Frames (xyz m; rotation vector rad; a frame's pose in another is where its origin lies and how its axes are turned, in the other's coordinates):
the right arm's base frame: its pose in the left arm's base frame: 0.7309 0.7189 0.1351 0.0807 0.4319 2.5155
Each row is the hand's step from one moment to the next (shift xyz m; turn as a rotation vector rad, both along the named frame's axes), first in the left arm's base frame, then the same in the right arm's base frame.
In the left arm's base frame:
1: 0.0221 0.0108 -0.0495 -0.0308 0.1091 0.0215
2: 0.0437 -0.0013 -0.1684 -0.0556 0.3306 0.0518
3: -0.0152 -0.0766 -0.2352 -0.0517 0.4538 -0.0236
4: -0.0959 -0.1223 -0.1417 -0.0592 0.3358 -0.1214
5: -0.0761 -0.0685 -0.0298 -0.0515 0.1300 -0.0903
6: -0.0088 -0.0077 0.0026 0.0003 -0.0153 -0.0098
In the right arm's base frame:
1: -0.0105 -0.0363 -0.0404 0.0855 -0.0616 0.0471
2: -0.0308 -0.0768 -0.1530 0.2281 -0.2112 0.1357
3: -0.0213 -0.0080 -0.2468 0.2962 -0.3337 0.1004
4: 0.0168 0.1011 -0.1837 0.2404 -0.2692 -0.0271
5: 0.0262 0.0846 -0.0594 0.1184 -0.1029 -0.0558
6: 0.0029 0.0116 -0.0011 -0.0084 0.0086 -0.0136

